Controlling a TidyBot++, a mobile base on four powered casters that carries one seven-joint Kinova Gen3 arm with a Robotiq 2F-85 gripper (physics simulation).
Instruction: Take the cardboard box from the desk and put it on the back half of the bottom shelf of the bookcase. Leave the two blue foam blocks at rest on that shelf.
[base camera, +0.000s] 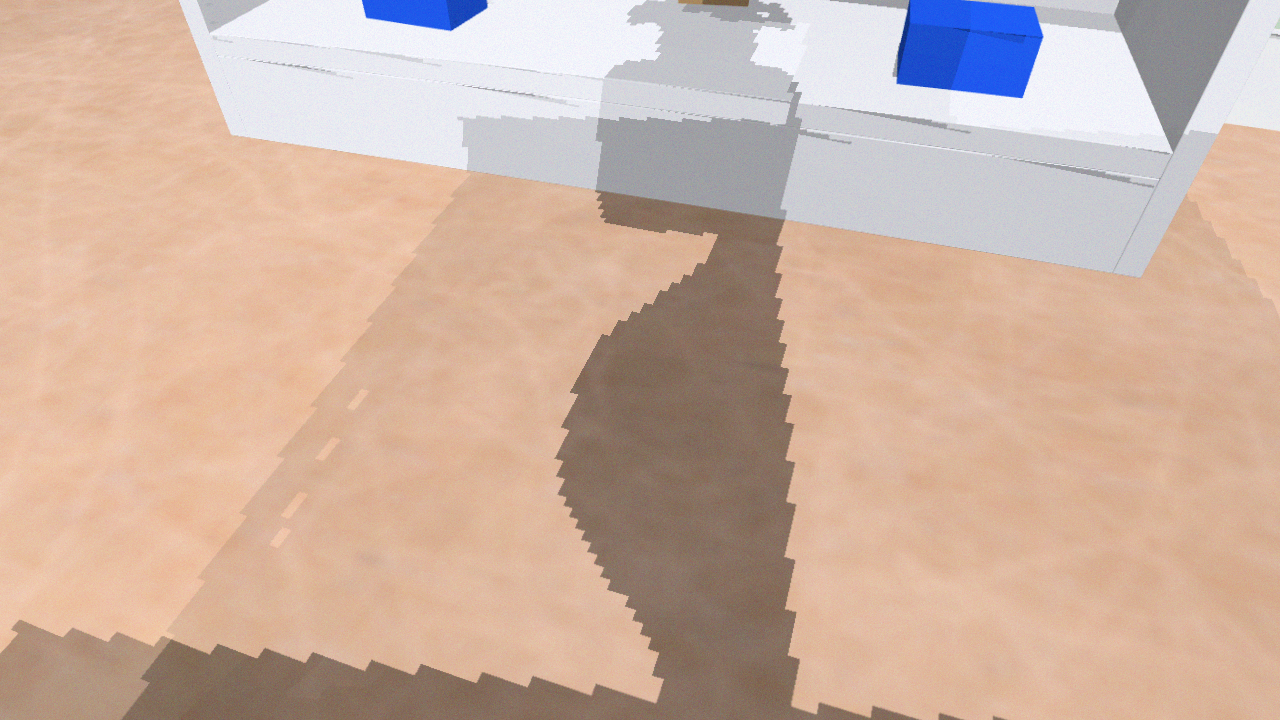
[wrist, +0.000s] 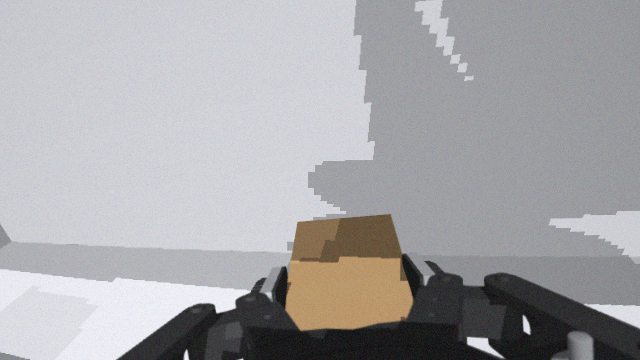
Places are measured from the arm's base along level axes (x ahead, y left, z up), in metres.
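Where they show: gripper, fingertip midpoint: (wrist: 345, 278).
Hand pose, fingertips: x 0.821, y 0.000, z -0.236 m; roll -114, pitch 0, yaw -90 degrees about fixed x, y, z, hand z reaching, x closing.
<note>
Each offset is from my fingertips to the top centre of the thing. "*": to the spot under its first point. Level surfaces: height alone.
The cardboard box @(0.004 m up, 0.005 m ahead, 0.001 m right) (base camera: 713, 1) (wrist: 350, 292) is held between the fingers of my gripper (wrist: 345, 278), which is shut on it. In the wrist view the box is in front of the bookcase's back panel. In the base camera view a sliver of the box shows at the top edge, over the bottom shelf @(0.061 m down) (base camera: 554, 44). Whether it touches the shelf is not clear. One blue foam block @(* 0.048 m down, 0.064 m back, 0.259 m left) (base camera: 411, 10) is on the shelf's left part, and the other blue foam block @(0.016 m down, 0.129 m back, 0.189 m right) (base camera: 966, 49) is on its right part. Neither block shows in the wrist view.
The white back panel (wrist: 175, 125) fills most of the wrist view. The bookcase's right side wall (base camera: 1181, 62) stands beside the right block. The shelf's front edge and base panel (base camera: 358, 116) face the wood-coloured floor @(0.161 m down) (base camera: 984, 447). The arm's shadow falls across floor and shelf.
</note>
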